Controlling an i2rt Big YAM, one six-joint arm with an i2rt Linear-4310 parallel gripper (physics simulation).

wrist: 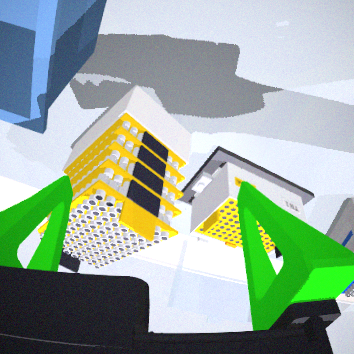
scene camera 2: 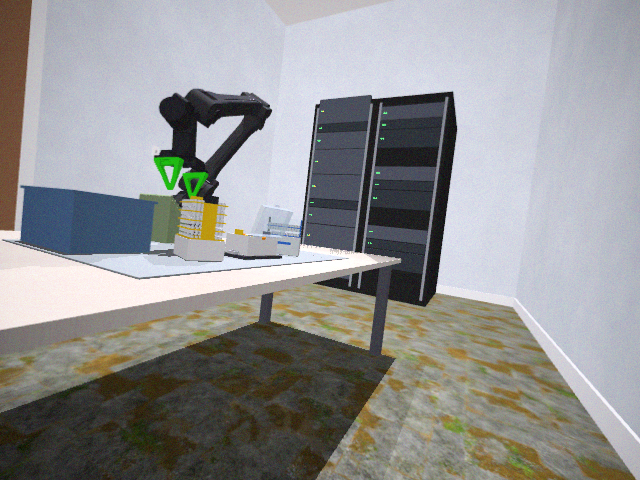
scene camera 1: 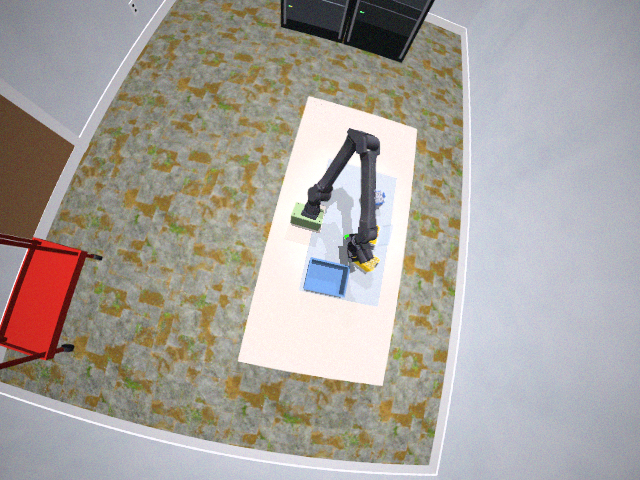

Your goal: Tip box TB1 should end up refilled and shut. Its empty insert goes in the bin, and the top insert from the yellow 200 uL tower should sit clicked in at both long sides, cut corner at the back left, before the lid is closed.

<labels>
my gripper: open, holds nothing
a yellow perforated insert: on a tip box TB1
</labels>
